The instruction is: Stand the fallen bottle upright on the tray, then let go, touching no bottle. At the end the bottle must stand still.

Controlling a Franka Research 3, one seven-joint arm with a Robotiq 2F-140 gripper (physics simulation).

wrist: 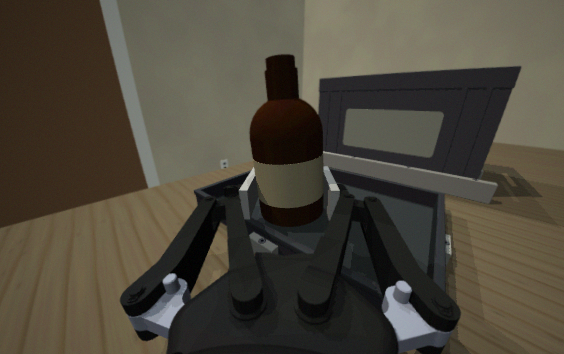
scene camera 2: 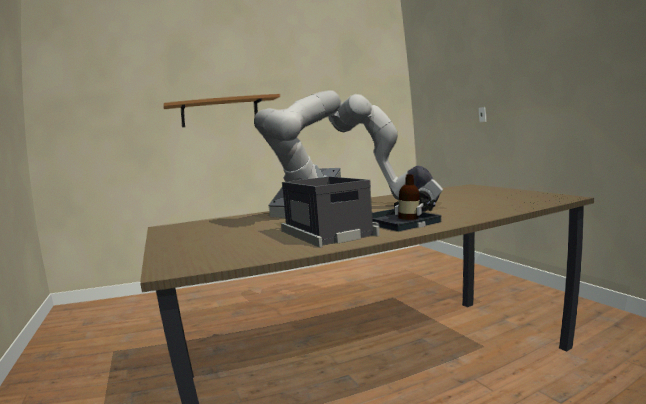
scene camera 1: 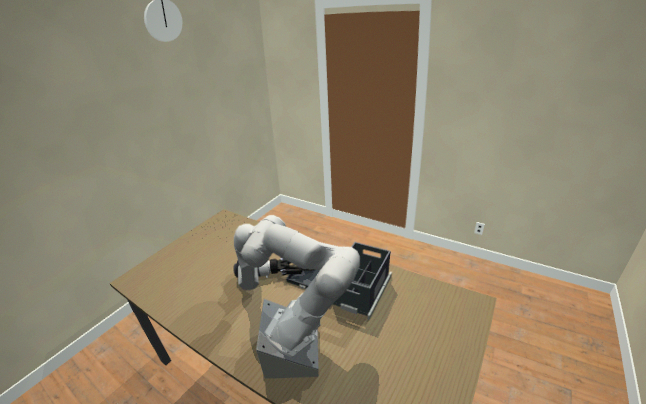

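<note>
The brown bottle (scene camera 2: 409, 192) (wrist: 286, 132) with a cream label is upright, neck up, over the dark shallow tray (scene camera 1: 297, 281) (scene camera 2: 431, 220) (wrist: 405, 212). Its base is at the tray floor; whether it rests fully on it or hangs just above cannot be told. My gripper (scene camera 1: 299, 270) (scene camera 2: 409, 208) (wrist: 290, 177) comes in from the side, nearly level and low over the tray. It is shut on the bottle, with a pale pad on each side of the lower body and label. In scene camera 1 the arm hides the bottle. No other bottle can be made out.
A dark divided crate (scene camera 1: 378, 289) (scene camera 2: 344, 215) (wrist: 467, 125) stands close beside the tray, taller than it, with pale strips around its foot. The arm's base (scene camera 1: 290, 367) is on the wooden table (scene camera 1: 425, 320) (scene camera 2: 225, 250). Small pale blocks sit at the tray's edges.
</note>
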